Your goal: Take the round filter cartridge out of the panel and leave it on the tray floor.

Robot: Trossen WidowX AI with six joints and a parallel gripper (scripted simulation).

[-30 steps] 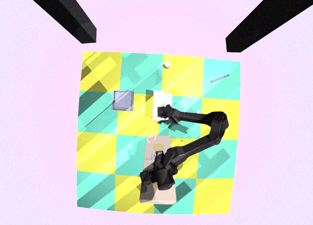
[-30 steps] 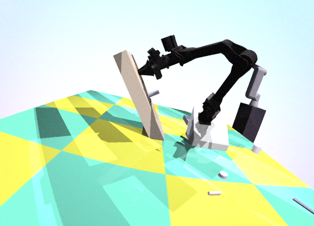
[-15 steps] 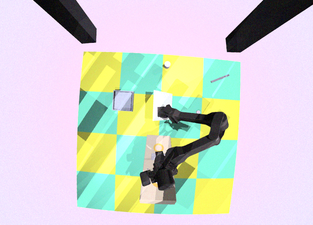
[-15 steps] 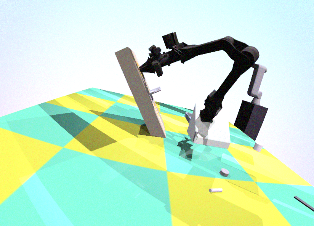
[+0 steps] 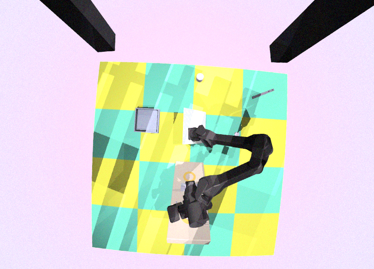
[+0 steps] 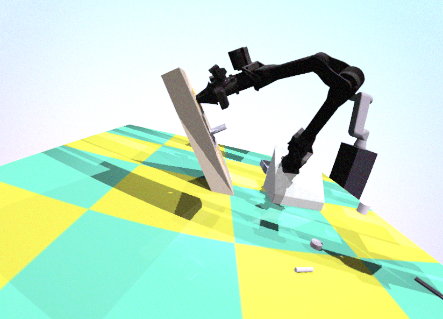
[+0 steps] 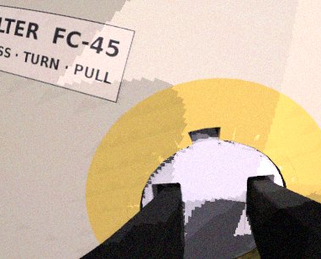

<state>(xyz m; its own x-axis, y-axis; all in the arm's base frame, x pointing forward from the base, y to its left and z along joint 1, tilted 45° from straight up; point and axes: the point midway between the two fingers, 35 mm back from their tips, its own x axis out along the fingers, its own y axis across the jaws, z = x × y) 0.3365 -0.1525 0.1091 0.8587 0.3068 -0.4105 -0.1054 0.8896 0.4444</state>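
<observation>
Now: gripper tip 1 cm short of the round filter cartridge and 1 cm above it. Round my gripper tip: short peg 42 cm to the left, 28 cm behind, 25 cm below; then beige service panel 8 cm below, 4 cm behind; then grey tray 47 cm behind, 25 cm below, 24 cm to the right.
</observation>
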